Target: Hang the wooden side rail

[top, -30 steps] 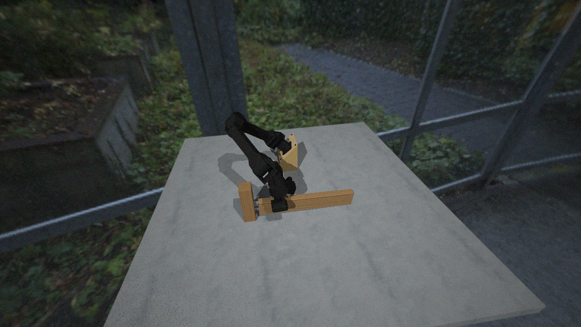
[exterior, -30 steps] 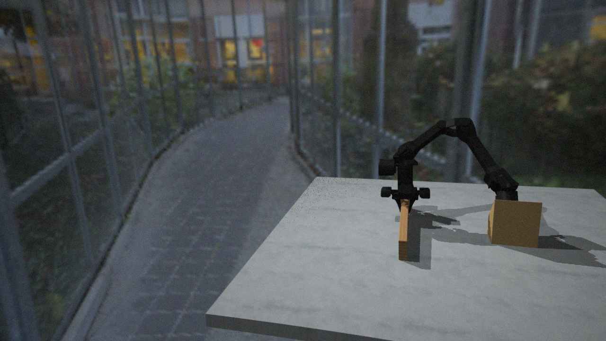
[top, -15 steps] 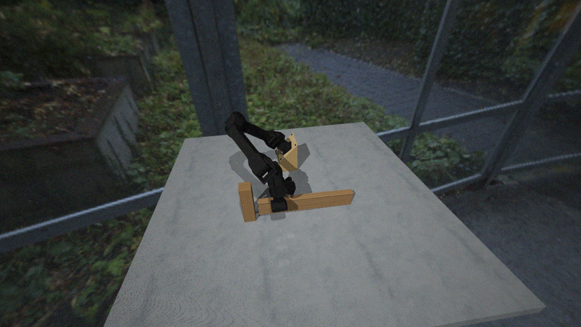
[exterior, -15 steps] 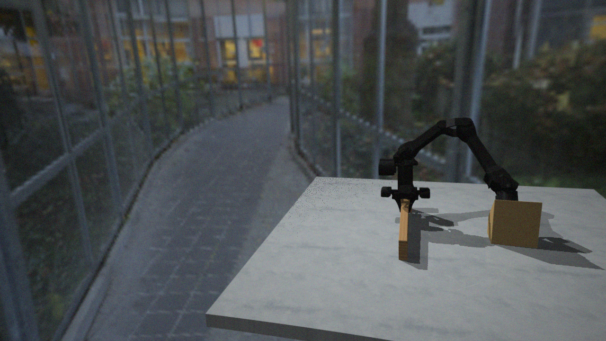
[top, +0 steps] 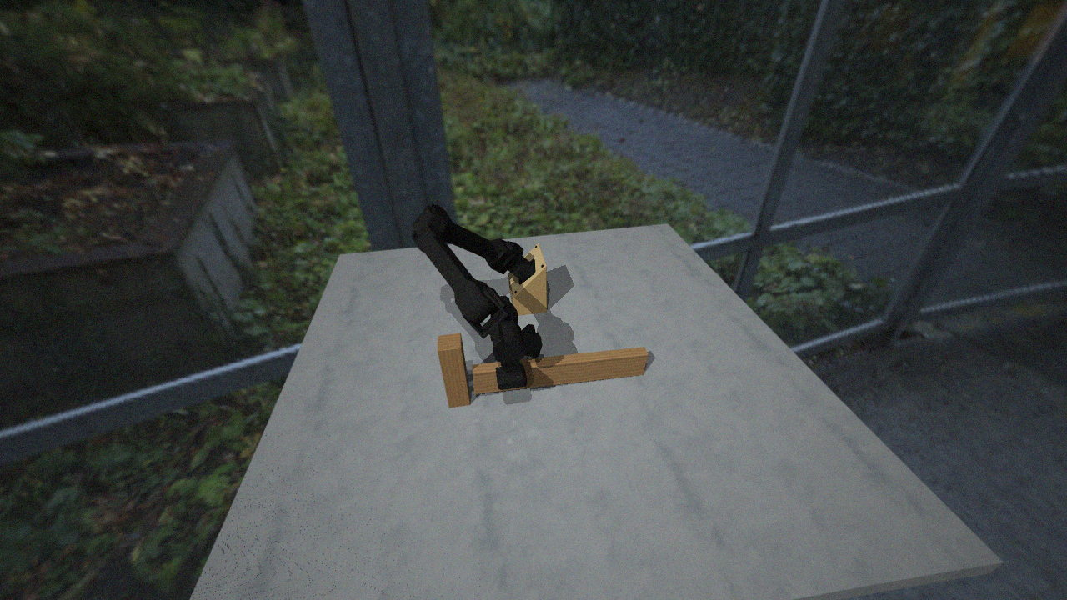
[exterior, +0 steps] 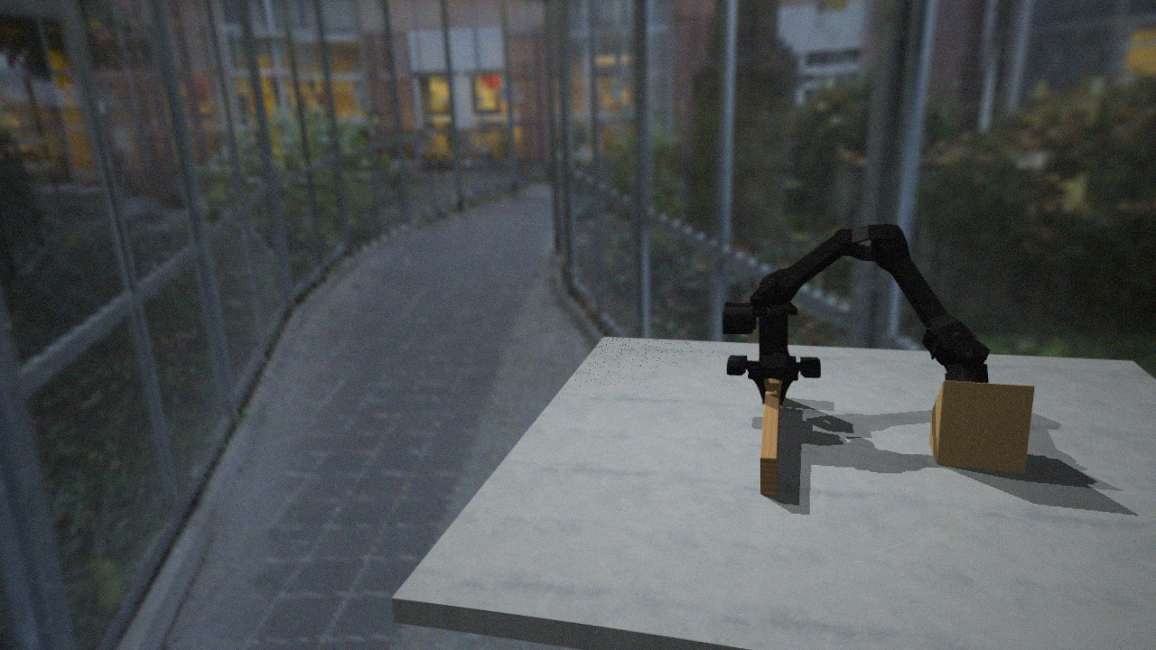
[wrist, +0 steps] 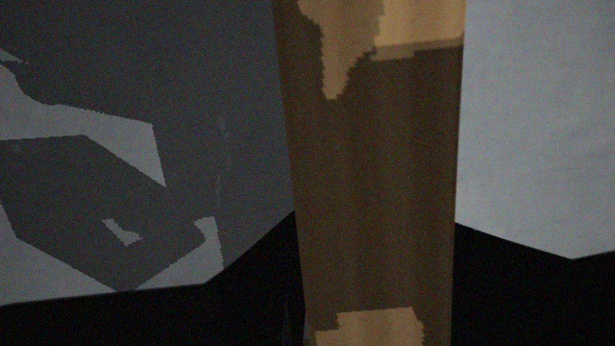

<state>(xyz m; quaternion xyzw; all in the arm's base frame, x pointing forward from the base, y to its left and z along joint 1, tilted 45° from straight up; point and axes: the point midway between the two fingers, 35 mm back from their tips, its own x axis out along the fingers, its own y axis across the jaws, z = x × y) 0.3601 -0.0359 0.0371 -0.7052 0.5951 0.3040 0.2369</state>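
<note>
My gripper tip is 2 cm short of the wooden headboard post, 12 cm to the left of it and 4 cm below it.
</note>
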